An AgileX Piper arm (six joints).
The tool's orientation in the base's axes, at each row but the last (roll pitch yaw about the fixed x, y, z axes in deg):
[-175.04 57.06 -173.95]
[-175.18 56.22 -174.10]
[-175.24 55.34 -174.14]
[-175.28 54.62 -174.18]
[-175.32 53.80 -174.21]
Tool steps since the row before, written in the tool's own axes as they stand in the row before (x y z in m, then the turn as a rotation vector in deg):
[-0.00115 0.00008 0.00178 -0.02 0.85 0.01]
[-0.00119 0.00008 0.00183 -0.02 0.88 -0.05]
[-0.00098 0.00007 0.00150 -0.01 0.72 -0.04]
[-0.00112 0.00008 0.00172 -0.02 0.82 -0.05]
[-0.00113 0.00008 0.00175 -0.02 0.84 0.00]
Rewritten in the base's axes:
[0.00212 0.00015 0.00000 -0.01 0.85 -0.03]
[0.00218 0.00015 -0.00003 -0.06 0.88 0.00]
[0.00179 0.00013 -0.00005 -0.05 0.72 0.00]
[0.00205 0.00015 -0.00008 -0.06 0.82 0.01]
[0.00208 0.00015 -0.00012 -0.02 0.84 -0.02]

